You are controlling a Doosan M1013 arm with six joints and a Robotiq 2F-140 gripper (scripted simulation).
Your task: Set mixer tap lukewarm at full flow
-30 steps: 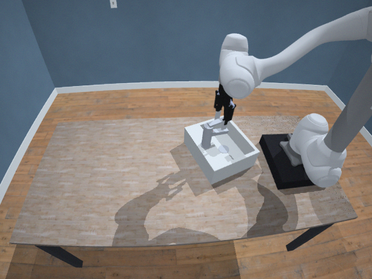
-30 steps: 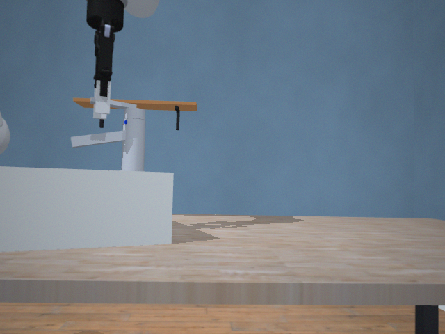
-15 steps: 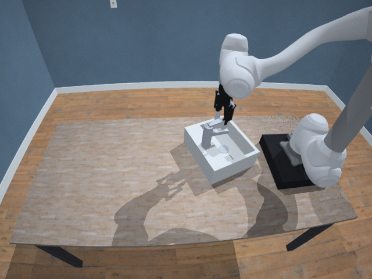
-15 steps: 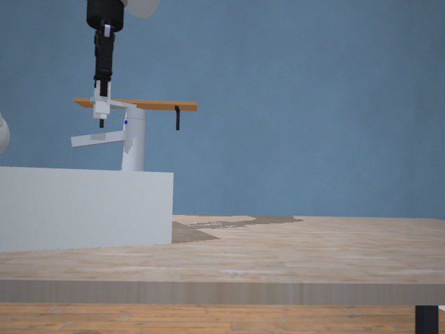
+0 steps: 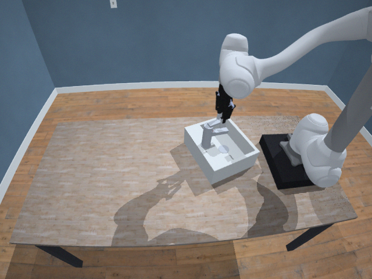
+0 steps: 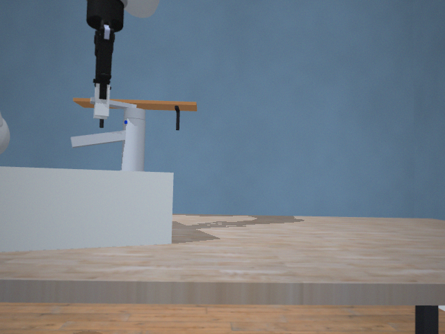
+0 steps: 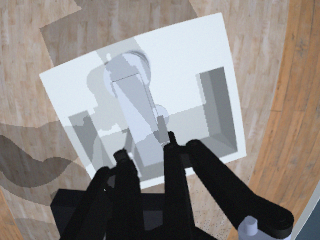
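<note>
Now: hand 2 cm short of the lever and 1 cm to the right of it. Round my hand: white basin: 5 cm behind, 1 cm to the right, 24 cm below; grey mixer tap: 5 cm ahead, 1 cm to the left, 5 cm below.
</note>
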